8 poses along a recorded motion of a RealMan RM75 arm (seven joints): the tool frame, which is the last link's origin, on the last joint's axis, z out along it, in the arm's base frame.
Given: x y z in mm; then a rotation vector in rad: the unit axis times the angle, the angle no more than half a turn.
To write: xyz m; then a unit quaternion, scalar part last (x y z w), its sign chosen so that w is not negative. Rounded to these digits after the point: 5 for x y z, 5 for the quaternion.
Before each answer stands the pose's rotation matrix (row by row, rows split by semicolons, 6 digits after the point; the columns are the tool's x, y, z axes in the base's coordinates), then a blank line. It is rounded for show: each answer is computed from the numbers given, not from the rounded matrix.
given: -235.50 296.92 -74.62 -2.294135 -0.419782 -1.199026
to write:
0.561567 0.488492 0.667846; 0.034753 -0.820344 0.570814; 0.826701 -0.297341 -0.477654

-0.23550 0.29692 -0.07462 -0.84551 -0.15471 -0.44191 0.25669
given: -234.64 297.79 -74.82 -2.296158 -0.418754 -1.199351
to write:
0.561972 0.487067 0.668546; 0.034901 -0.821489 0.569156; 0.826420 -0.296516 -0.478652

-0.23464 0.29779 -0.07482 -0.84589 -0.15427 -0.44183 0.25585
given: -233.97 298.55 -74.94 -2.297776 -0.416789 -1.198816
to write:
0.562952 0.485399 0.668934; 0.034264 -0.822379 0.567907; 0.825779 -0.296784 -0.479592

-0.23397 0.29855 -0.07494 -0.84630 -0.15351 -0.44154 0.25543
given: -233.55 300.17 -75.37 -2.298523 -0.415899 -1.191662
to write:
0.567202 0.485256 0.665439; 0.034175 -0.821156 0.569679; 0.822869 -0.300382 -0.482346

-0.23355 0.30017 -0.07537 -0.84716 -0.15329 -0.43921 0.25676
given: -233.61 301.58 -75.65 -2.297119 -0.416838 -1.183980
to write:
0.570977 0.487000 0.660921; 0.034466 -0.818562 0.573383; 0.820242 -0.304609 -0.484165

-0.23361 0.30158 -0.07565 -0.84760 -0.15381 -0.43687 0.25896
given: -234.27 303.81 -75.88 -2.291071 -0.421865 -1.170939
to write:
0.576020 0.493228 0.651864; 0.035847 -0.811925 0.582661; 0.816650 -0.312257 -0.485365

-0.23427 0.30381 -0.07588 -0.84754 -0.15606 -0.43317 0.26397
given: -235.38 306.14 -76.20 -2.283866 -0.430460 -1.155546
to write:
0.581391 0.501867 0.640401; 0.039425 -0.803550 0.593930; 0.812669 -0.320058 -0.486963

-0.23538 0.30614 -0.07620 -0.84733 -0.15970 -0.42872 0.26967
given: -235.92 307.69 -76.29 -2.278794 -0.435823 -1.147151
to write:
0.583950 0.507334 0.633731; 0.041442 -0.798271 0.600871; 0.810731 -0.324615 -0.487175

-0.23592 0.30769 -0.07629 -0.84696 -0.16198 -0.42636 0.27318
